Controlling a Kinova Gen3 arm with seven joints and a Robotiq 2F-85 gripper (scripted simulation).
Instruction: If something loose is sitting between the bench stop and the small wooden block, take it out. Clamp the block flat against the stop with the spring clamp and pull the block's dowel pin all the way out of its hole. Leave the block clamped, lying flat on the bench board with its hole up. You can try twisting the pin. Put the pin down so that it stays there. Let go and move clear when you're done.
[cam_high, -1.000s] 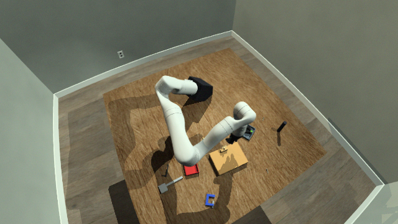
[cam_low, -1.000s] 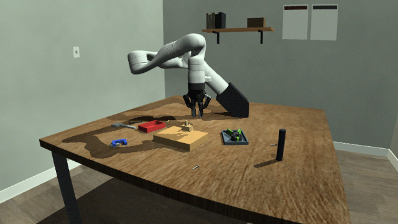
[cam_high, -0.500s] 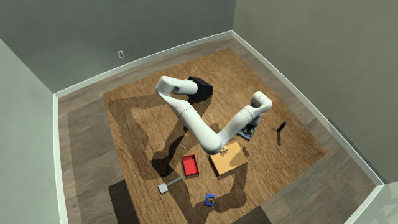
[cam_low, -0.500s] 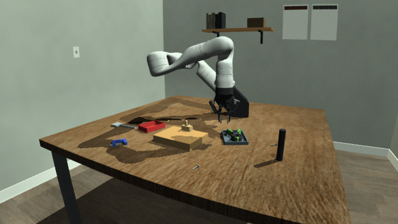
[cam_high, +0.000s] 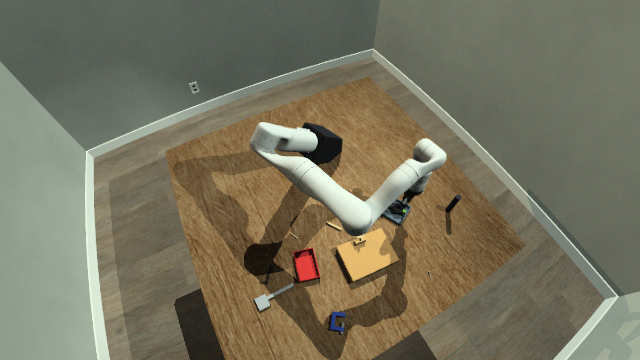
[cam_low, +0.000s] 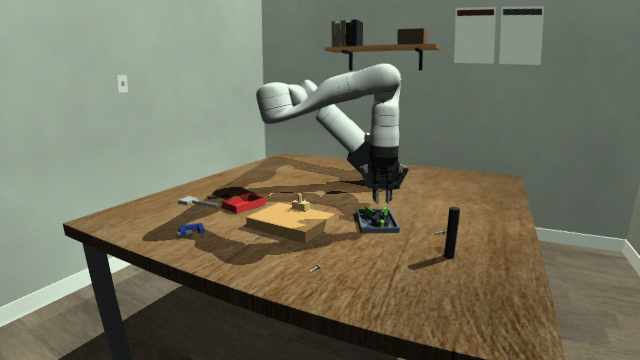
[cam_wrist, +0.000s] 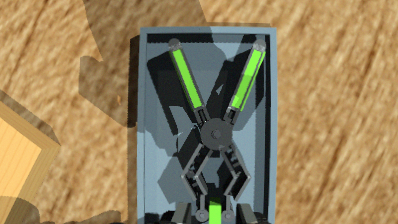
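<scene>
My gripper is now 4 cm past the blue-grey tray, 3 cm to the left of it and 9 cm above it. The rest, counted from my hand: small wooden block 4 cm ahead, 24 cm to the right, 5 cm below; then dowel pin 4 cm ahead, 24 cm to the right, 4 cm below; then black cylinder 10 cm ahead, 20 cm to the left, 3 cm below.
</scene>
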